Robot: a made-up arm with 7 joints.
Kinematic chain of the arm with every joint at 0, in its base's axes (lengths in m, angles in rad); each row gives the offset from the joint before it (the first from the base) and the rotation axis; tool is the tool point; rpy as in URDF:
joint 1: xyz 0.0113 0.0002 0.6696 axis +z
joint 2: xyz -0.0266 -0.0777 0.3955 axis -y
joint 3: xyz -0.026 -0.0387 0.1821 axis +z
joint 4: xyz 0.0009 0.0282 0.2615 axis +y
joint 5: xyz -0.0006 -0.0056 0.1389 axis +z
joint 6: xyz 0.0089 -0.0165 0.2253 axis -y
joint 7: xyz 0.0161 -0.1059 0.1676 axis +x
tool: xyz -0.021 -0.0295 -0.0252 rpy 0 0 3.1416
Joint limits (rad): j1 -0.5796..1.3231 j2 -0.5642..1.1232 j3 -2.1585..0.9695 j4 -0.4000..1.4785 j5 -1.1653..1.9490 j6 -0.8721..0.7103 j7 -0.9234..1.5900
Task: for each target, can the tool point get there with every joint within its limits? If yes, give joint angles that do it. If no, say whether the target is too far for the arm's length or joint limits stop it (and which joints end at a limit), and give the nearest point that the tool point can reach.
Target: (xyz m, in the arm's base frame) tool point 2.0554 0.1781 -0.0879
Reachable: no: too far | nearest point 0.6751 0.0580 1.1009 | short by 1.826 m
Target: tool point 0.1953 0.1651 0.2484
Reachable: no: joint limits stop it (at a limit: joint 2, joint 4, joint 6, joint 7) | nearest point 0.3990 0.3476 1.0474 | short by 0.845 m
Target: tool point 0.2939 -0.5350 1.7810
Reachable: yes | joints 0.9267 0.4512 -0.9644 0.9639 -0.1546 -0.1089 -0.4856
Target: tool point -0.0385 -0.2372 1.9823
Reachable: yes | joints 0.2865 -0.0536 -1.0860 0.1370 -0.7649 -0.7213 0.3640
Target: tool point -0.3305 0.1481 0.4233
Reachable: no: joint limits stop it (at a limit: joint 1, joint 2, joint 3, joint 4, joint 6, joint 7) | nearest point -0.6828 -0.0725 0.8409 | short by 0.589 m
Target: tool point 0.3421 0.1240 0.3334
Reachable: no: joint limits stop it (at a limit: joint 2, joint 4, joint 6, joint 7) | nearest point 0.5026 0.1841 1.0462 | short by 0.733 m
